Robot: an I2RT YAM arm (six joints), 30 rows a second.
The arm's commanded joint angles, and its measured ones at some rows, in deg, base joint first. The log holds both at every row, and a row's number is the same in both.
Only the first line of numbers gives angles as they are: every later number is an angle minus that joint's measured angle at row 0.
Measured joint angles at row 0:
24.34 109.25 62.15 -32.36 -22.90 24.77
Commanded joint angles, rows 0 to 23:
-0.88 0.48 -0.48 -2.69 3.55 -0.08
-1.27 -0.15 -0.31 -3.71 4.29 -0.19
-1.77 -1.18 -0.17 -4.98 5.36 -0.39
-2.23 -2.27 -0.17 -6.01 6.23 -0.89
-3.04 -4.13 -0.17 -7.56 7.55 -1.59
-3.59 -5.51 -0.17 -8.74 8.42 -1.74
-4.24 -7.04 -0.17 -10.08 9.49 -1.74
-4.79 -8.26 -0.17 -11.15 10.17 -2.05
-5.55 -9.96 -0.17 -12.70 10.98 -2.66
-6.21 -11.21 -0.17 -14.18 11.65 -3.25
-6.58 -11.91 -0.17 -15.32 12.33 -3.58
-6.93 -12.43 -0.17 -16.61 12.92 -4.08
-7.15 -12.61 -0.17 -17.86 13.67 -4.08
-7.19 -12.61 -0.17 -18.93 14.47 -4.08
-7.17 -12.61 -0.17 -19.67 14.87 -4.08
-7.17 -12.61 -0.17 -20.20 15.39 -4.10
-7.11 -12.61 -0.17 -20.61 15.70 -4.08
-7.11 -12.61 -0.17 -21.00 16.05 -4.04
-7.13 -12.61 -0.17 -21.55 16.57 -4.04
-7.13 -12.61 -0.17 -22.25 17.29 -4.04
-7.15 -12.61 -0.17 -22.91 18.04 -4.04
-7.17 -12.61 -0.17 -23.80 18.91 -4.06
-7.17 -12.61 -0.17 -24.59 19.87 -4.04
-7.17 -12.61 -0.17 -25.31 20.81 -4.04
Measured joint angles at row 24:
-6.93 -12.52 -0.07 -24.22 16.64 -3.16
